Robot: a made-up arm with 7 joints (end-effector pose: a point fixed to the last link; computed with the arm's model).
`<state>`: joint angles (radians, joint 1 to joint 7).
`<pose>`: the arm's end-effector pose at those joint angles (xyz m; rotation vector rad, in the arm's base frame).
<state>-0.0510 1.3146 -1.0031 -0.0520 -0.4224 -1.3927 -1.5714</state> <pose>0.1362 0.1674 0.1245 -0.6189 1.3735 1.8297</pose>
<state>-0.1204 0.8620 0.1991 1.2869 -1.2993 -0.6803 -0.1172</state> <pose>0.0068 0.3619 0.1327 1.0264 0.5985 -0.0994</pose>
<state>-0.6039 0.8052 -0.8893 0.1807 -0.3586 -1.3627 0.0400</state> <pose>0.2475 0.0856 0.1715 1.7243 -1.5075 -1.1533</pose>
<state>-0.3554 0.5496 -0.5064 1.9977 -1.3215 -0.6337 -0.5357</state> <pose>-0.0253 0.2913 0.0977 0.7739 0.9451 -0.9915</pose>
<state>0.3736 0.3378 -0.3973 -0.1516 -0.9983 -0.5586 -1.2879</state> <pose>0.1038 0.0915 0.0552 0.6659 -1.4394 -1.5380</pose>
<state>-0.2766 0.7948 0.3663 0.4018 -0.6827 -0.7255 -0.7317</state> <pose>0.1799 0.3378 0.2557 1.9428 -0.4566 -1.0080</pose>
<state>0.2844 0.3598 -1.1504 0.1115 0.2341 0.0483 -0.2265</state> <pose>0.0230 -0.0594 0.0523 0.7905 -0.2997 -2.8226</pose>
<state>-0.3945 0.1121 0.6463 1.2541 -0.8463 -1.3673 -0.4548</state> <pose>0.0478 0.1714 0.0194 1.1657 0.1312 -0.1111</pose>
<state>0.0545 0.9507 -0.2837 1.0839 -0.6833 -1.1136 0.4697</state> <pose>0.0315 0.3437 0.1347 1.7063 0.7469 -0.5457</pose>
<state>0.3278 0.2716 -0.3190 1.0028 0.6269 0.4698 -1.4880</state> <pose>-0.0411 0.1820 -0.0376 -1.4885 0.6299 -2.5915</pose>
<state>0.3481 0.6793 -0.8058 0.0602 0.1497 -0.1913 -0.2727</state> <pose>0.0526 0.0814 0.0444 0.9884 -0.0495 -2.6844</pose>
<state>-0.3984 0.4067 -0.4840 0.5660 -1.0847 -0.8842 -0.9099</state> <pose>0.2255 0.1185 0.0765 1.1530 -1.0958 -1.3945</pose>
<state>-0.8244 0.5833 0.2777 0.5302 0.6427 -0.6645 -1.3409</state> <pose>0.2880 0.2220 0.3561 -1.9751 -0.1505 2.0544</pose>
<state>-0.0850 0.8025 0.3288 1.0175 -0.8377 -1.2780 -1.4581</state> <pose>0.0556 0.3779 0.1790 1.9900 -0.1184 -1.6484</pose>
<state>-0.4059 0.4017 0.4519 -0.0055 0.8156 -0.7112 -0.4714</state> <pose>0.1940 0.2177 0.3221 2.7795 0.2581 -1.1887</pose>
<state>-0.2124 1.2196 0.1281 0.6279 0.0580 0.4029 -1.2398</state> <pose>0.2075 0.3892 0.3145 0.6331 1.0009 -2.1775</pose>
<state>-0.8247 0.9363 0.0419 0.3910 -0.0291 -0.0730 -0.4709</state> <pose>0.2753 0.2549 0.3945 2.1127 0.2008 -1.3042</pose>
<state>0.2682 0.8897 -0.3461 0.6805 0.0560 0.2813 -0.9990</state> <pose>0.0656 0.3223 0.0674 -0.2111 1.1053 -2.5935</pose>
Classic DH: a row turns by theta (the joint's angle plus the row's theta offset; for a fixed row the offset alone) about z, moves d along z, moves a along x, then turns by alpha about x. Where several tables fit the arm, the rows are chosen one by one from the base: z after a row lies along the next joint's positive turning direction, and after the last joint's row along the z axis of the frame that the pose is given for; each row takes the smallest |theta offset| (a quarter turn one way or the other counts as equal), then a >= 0, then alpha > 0; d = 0 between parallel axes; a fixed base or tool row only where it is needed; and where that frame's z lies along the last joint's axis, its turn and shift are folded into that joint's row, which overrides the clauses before.
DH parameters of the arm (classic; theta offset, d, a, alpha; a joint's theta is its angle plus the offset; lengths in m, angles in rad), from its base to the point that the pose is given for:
base (fixed): -0.071 0.3287 -0.0116 -1.3004
joint 1: -1.3111 0.0737 0.0061 -1.5708
joint 2: 1.2915 -0.011 0.024 1.5708
joint 3: 1.5708 -0.1692 0.044 -1.5708
joint 4: -1.5708 0.025 0.0034 -1.5708
joint 5: 0 0.1839 -0.0204 1.5708
joint 6: 1.5708 0.033 0.0366 1.5708
joint 7: -0.6897 0.0135 -0.0266 1.1696
tool (fixed): -0.5838 -0.0001 0 0

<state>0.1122 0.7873 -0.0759 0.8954 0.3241 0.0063 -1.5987</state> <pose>0.0963 0.3480 0.0831 -0.5100 0.5463 -2.7916</pose>
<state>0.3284 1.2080 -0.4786 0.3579 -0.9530 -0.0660 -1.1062</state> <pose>0.0693 0.3299 0.0865 0.1039 0.0967 -2.3674</pose>
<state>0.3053 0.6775 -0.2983 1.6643 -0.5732 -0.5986 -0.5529</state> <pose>-0.1430 0.3348 0.1370 0.2912 1.3120 -1.7150</pose>
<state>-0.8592 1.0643 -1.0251 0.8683 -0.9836 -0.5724 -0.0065</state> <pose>0.2720 0.2591 0.1977 1.6841 0.2458 -1.2620</pose>
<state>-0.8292 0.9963 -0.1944 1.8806 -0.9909 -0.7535 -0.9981</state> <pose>0.0939 0.3863 0.2155 1.3701 0.3202 -1.1008</pose>
